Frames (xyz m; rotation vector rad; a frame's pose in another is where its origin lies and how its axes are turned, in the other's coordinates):
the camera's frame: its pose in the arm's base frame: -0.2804 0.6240 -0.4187 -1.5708 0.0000 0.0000
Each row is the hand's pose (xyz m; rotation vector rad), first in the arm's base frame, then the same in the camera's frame.
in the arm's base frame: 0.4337 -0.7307 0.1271 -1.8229 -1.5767 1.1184
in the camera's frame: 0.7141 -0.5458 -1.3547 -0.6871 -1.5878 -0.2700
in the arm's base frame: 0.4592 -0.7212 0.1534 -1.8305 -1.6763 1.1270
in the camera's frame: 0.7396 -0.5721 -1.3452 -0.7357 -1.6424 -0.3218
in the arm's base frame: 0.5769 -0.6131 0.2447 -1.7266 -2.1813 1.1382
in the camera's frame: 0.8573 -0.6634 -1.2371 -0.8821 -1.9236 -0.6045
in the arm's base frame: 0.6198 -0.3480 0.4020 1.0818 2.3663 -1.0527
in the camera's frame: 0.9002 -0.8207 -0.9720 -1.1100 -2.4388 -0.9370
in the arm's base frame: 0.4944 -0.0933 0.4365 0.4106 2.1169 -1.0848
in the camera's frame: 0.7748 -0.8552 -0.7173 1.0523 2.5334 0.8167
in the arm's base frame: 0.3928 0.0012 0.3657 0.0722 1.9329 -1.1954
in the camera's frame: 0.6732 -0.7844 -0.6228 0.8530 2.3704 0.5588
